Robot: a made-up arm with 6 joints. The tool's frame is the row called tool.
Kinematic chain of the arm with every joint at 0, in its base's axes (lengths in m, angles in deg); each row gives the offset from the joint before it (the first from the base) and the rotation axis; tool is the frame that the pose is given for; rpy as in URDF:
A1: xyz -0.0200 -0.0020 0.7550 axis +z
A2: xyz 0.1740 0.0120 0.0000 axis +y
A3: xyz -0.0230 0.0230 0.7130 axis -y
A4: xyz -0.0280 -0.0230 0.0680 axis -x
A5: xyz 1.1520 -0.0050 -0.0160 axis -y
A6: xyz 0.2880 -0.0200 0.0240 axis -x
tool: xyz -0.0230 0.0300 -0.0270 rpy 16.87 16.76 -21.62
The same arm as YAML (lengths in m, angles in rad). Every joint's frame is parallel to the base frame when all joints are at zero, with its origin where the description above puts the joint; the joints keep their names.
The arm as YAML. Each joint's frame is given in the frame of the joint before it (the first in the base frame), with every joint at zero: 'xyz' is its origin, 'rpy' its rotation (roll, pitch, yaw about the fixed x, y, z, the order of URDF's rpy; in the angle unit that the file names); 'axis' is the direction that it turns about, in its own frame. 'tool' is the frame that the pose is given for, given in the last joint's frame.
units:
  length: m
  angle: rad
joints:
  - name: A1
    type: revolute
    origin:
      xyz: [-0.02, -0.002, 0.755]
      rpy: [0.0, 0.0, 0.0]
    axis: [0.0, 0.0, 1.0]
  - name: A2
    type: revolute
    origin:
      xyz: [0.174, 0.012, 0.0]
      rpy: [0.0, 0.0, 0.0]
    axis: [0.0, 1.0, 0.0]
  - name: A3
    type: revolute
    origin:
      xyz: [-0.023, 0.023, 0.713]
      rpy: [0.0, 0.0, 0.0]
    axis: [0.0, -1.0, 0.0]
  - name: A4
    type: revolute
    origin:
      xyz: [-0.028, -0.023, 0.068]
      rpy: [0.0, 0.0, 0.0]
    axis: [-1.0, 0.0, 0.0]
  - name: A5
    type: revolute
    origin:
      xyz: [1.152, -0.005, -0.016]
      rpy: [0.0, 0.0, 0.0]
    axis: [0.0, -1.0, 0.0]
  - name: A6
    type: revolute
    origin:
      xyz: [0.288, -0.02, 0.024]
      rpy: [0.0, 0.0, 0.0]
    axis: [-1.0, 0.0, 0.0]
tool:
  origin:
    xyz: [-0.023, 0.03, -0.027]
    rpy: [0.2944, 0.2925, -0.3773]

